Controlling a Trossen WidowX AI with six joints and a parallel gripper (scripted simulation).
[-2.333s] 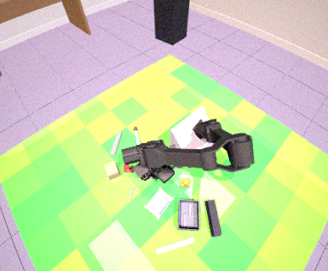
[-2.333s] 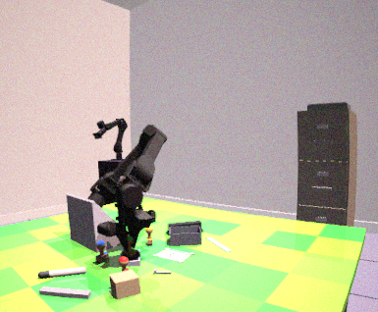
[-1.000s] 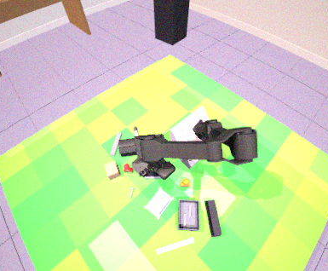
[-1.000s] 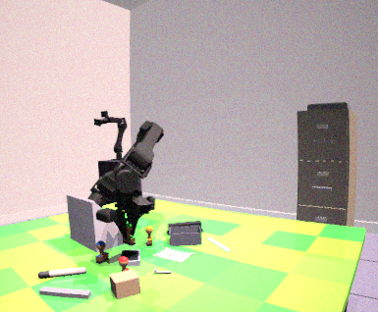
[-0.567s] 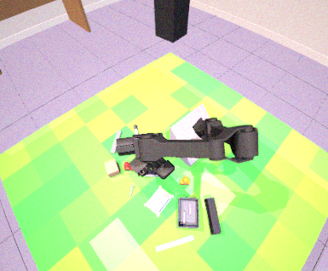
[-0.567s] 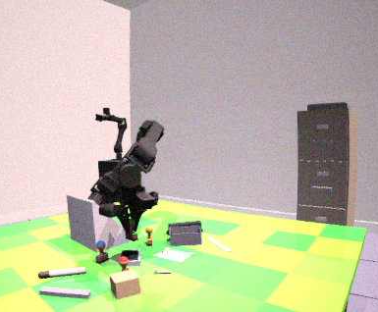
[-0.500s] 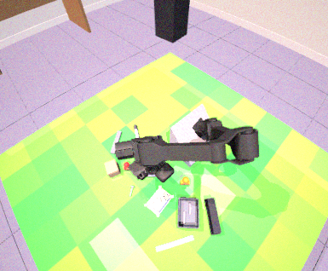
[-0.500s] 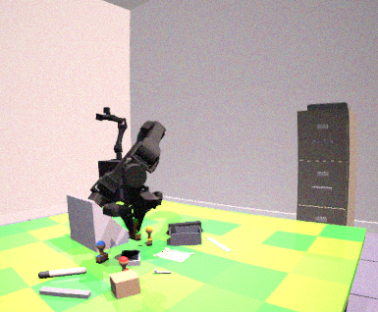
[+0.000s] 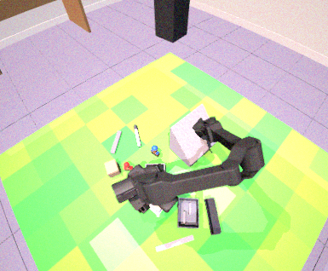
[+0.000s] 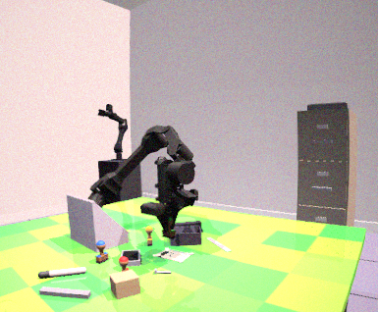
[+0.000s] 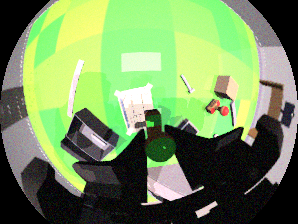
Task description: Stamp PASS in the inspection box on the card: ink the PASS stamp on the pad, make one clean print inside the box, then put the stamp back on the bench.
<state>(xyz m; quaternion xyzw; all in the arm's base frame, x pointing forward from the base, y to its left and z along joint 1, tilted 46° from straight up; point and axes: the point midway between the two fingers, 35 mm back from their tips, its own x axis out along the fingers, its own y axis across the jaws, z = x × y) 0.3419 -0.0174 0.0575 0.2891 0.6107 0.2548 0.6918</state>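
Now: gripper tip 9 cm above the white card and 2 cm to the right of it. From my gripper tip the other things lie so: tan box 23 cm to the right, 7 cm below, 3 cm ahead; dark tray 14 cm to the left, 8 cm below, 4 cm behind; dark ink pad 9 cm below, 9 cm behind, 8 cm to the right.
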